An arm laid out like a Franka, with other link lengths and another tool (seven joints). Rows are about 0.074 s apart.
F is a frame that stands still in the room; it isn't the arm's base.
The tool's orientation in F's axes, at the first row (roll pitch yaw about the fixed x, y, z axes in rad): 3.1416 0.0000 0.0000
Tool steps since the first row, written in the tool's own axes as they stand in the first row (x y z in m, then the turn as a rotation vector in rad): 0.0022 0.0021 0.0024 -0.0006 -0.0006 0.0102; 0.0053 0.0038 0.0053 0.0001 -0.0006 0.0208; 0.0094 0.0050 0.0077 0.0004 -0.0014 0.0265; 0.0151 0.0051 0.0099 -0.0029 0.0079 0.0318; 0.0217 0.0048 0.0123 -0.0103 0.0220 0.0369; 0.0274 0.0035 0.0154 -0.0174 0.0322 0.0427; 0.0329 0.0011 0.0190 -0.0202 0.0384 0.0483; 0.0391 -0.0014 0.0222 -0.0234 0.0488 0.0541
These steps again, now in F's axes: 0.0022 -0.0021 -0.0024 -0.0006 0.0006 -0.0102; 0.0053 -0.0038 -0.0053 0.0001 0.0006 -0.0208; 0.0094 -0.0050 -0.0077 0.0004 0.0014 -0.0265; 0.0151 -0.0051 -0.0099 -0.0029 -0.0079 -0.0318; 0.0217 -0.0048 -0.0123 -0.0103 -0.0220 -0.0369; 0.0274 -0.0035 -0.0154 -0.0174 -0.0322 -0.0427; 0.0329 -0.0011 -0.0190 -0.0202 -0.0384 -0.0483; 0.0391 0.0014 -0.0222 -0.0234 -0.0488 -0.0541
